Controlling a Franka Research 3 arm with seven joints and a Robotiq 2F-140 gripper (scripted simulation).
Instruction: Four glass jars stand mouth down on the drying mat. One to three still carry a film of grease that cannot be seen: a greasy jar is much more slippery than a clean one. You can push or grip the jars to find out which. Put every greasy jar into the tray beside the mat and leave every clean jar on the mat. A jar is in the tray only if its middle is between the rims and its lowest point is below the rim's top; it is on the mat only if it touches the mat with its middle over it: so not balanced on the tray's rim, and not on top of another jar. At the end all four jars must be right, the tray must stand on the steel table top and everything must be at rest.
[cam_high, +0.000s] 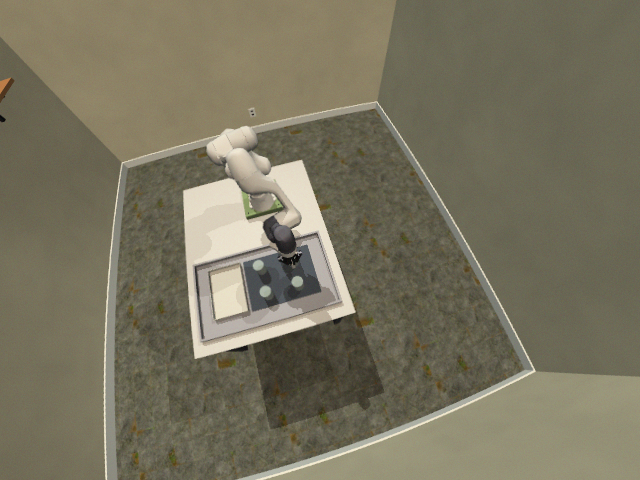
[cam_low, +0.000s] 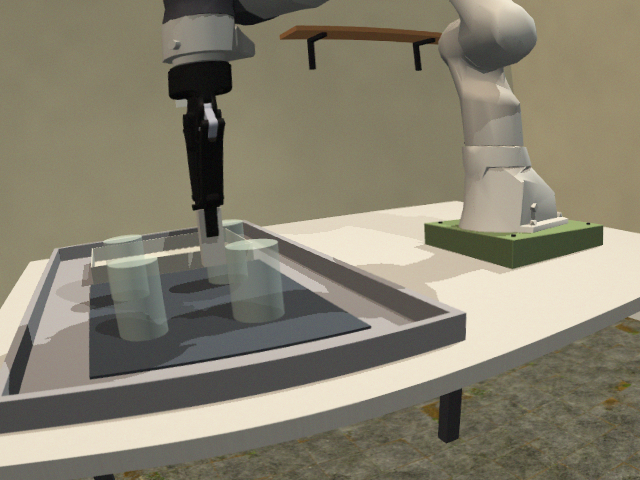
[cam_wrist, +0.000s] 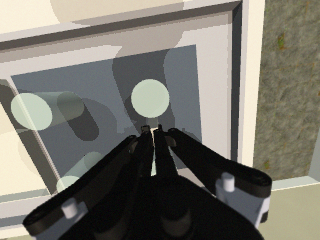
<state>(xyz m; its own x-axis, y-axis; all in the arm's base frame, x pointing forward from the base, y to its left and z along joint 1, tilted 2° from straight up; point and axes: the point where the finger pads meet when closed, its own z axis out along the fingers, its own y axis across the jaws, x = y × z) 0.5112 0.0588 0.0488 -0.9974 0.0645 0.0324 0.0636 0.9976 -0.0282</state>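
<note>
The dark mat is 100 mm below my hand, 90 mm to the right of it and 10 mm ahead of it. From my hand the other things lie so: cream tray: 410 mm to the right, 100 mm below, 10 mm behind.
</note>
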